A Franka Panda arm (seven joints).
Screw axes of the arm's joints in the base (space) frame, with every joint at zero. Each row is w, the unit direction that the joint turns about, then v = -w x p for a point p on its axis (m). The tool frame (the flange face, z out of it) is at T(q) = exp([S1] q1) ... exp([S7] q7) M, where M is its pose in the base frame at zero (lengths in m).
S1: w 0 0 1 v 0.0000 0.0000 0.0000
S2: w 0 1 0 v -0.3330 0.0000 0.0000
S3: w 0 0 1 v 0.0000 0.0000 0.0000
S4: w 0 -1 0 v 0.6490 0.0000 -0.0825
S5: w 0 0 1 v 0.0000 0.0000 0.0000
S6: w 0 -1 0 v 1.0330 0.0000 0.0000
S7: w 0 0 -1 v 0.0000 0.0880 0.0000
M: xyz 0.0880 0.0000 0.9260 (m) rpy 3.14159 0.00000 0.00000 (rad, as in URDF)
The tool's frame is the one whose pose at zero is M.
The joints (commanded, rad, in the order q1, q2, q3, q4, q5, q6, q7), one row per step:
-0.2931, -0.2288, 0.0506, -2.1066, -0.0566, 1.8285, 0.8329
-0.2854, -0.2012, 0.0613, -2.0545, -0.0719, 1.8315, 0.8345
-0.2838, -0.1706, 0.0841, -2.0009, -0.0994, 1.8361, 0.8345
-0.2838, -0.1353, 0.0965, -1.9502, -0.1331, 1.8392, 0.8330
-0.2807, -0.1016, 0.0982, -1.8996, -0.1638, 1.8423, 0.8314
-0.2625, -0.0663, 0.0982, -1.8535, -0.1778, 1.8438, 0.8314
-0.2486, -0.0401, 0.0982, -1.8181, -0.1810, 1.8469, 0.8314
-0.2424, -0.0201, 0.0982, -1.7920, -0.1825, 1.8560, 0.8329
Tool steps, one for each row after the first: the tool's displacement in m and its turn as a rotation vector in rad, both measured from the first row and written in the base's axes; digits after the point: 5 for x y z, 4 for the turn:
0.01445, 0.00487, 0.01159, -0.0214, -0.0231, 0.0218
0.03007, 0.01238, 0.02241, -0.0548, -0.0437, 0.0545
0.04436, 0.01340, 0.02924, -0.0888, -0.0552, 0.0782
0.05733, 0.01077, 0.03662, -0.1189, -0.0692, 0.0930
0.07144, 0.01666, 0.04028, -0.1308, -0.0804, 0.1147
0.08220, 0.02207, 0.04342, -0.1332, -0.0934, 0.1293
0.09050, 0.02404, 0.04584, -0.1353, -0.1091, 0.1351

